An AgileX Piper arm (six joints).
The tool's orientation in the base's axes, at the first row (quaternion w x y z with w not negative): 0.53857 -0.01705 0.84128 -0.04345
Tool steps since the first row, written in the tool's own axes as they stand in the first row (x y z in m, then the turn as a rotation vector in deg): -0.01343 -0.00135 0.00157 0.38 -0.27 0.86; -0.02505 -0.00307 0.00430 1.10 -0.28 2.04; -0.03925 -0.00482 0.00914 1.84 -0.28 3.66; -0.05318 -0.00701 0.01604 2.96 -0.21 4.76; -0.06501 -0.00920 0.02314 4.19 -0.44 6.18; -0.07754 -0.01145 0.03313 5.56 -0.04 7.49; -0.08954 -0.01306 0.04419 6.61 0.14 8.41; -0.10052 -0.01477 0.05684 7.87 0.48 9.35; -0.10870 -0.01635 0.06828 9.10 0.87 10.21; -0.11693 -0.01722 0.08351 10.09 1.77 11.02; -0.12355 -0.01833 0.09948 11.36 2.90 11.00; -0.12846 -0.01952 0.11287 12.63 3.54 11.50
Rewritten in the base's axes. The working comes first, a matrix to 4 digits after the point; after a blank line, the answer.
The tool's axes in the first row as the columns of a matrix, in the base's axes (used below as rounded here):
-0.4193 0.0181 0.9077
-0.0755 0.9956 -0.0547
-0.9047 -0.0915 -0.4161

0.00703 -0.00042 0.01162 0.62 -0.34 -0.68; 0.01435 -0.00140 0.02115 1.39 -0.47 -1.82; 0.02467 -0.00234 0.03215 2.55 -0.62 -3.16; 0.03673 -0.00384 0.04208 3.08 -0.69 -4.64; 0.04810 -0.00552 0.05003 3.84 -1.09 -6.32; 0.06238 -0.00736 0.05741 4.47 -0.87 -8.14; 0.07742 -0.00866 0.06381 4.86 -0.82 -9.49; 0.09347 -0.01022 0.06864 5.20 -0.63 -11.05; 0.10726 -0.01181 0.07143 5.47 -0.38 -12.56; 0.12452 -0.01288 0.07261 5.80 0.40 -13.88; 0.14177 -0.01436 0.07206 5.27 1.43 -15.12; 0.15596 -0.01591 0.07104 5.21 1.94 -16.54
